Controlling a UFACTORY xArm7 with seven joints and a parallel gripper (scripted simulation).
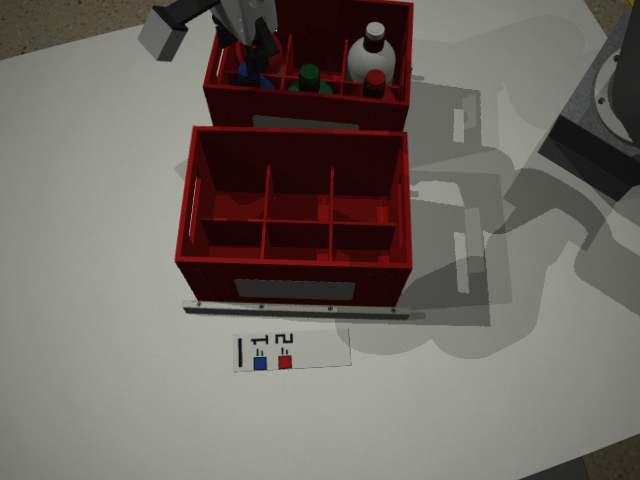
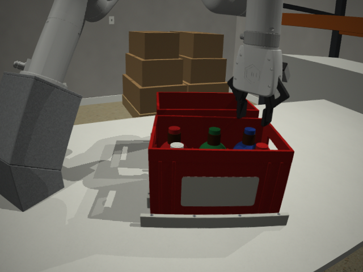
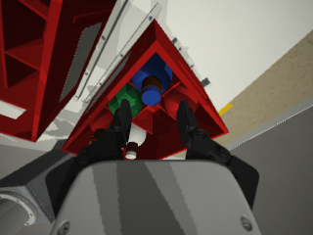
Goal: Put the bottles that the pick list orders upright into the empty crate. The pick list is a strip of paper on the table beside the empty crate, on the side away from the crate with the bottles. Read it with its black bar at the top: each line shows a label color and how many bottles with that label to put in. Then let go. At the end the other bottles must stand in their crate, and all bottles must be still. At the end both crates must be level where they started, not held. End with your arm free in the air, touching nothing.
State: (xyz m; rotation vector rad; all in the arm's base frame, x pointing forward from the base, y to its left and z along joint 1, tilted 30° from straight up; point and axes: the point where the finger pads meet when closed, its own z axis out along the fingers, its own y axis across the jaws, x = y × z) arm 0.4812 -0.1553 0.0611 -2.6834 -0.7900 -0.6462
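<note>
The blue bottle is 110 mm below my hand. The rest, counted from my hand: red bottle (10 mm behind, 80 mm to the right, 110 mm below); green bottle (90 mm behind, 10 mm to the left, 110 mm below); white bottle (180 mm behind, 70 mm to the right, 110 mm below).
</note>
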